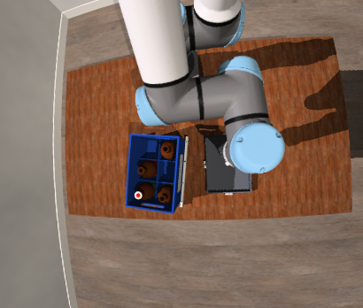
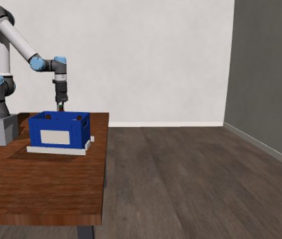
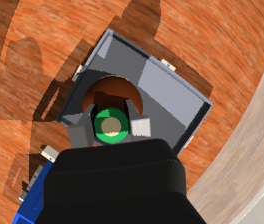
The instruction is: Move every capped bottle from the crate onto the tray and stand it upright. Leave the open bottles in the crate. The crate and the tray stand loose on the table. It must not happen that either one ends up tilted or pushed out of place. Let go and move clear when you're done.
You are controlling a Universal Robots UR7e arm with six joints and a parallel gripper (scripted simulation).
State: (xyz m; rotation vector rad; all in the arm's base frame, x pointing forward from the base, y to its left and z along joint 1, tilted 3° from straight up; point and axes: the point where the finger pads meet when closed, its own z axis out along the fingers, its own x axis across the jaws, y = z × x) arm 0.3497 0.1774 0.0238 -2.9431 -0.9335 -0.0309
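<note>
Now: hand 6 cm above the green-capped bottle. Round my hand: brown bottle 15 cm ahead, 27 cm to the right, 7 cm below; then blue crate 6 cm ahead, 30 cm to the right, 7 cm below; then dark grey tray 6 cm ahead, 14 cm below.
</note>
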